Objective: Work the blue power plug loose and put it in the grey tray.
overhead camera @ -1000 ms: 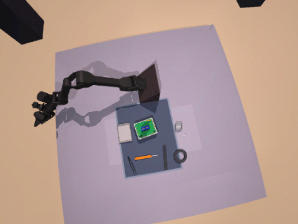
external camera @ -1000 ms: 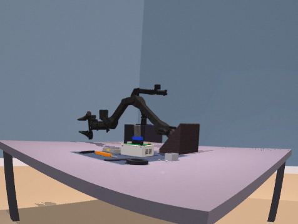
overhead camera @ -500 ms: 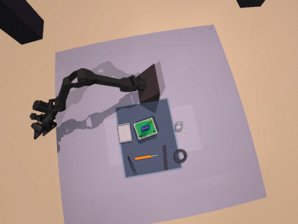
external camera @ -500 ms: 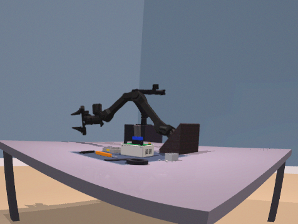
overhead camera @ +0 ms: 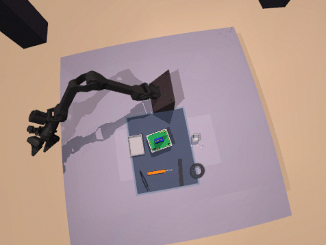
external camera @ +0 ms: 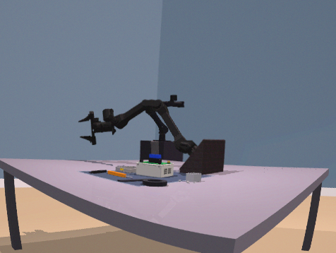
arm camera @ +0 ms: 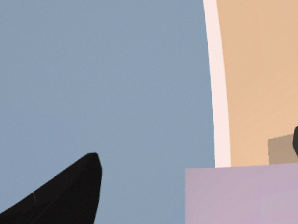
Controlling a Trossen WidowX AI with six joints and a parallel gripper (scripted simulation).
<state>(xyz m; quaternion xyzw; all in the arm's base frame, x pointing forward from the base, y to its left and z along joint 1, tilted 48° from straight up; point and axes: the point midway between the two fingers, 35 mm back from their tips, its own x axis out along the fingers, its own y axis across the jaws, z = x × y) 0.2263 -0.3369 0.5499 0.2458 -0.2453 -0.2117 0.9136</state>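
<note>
Right now the blue power plug is 3 cm ahead of my gripper tip, 62 cm to the left of it and 10 cm below it. Round my gripper tip: black bar 22 cm ahead, 71 cm to the left, 18 cm below; then grey tray 2 cm ahead, 48 cm to the left, 18 cm below; then dark blue mat 7 cm ahead, 62 cm to the left, 18 cm below.
</note>
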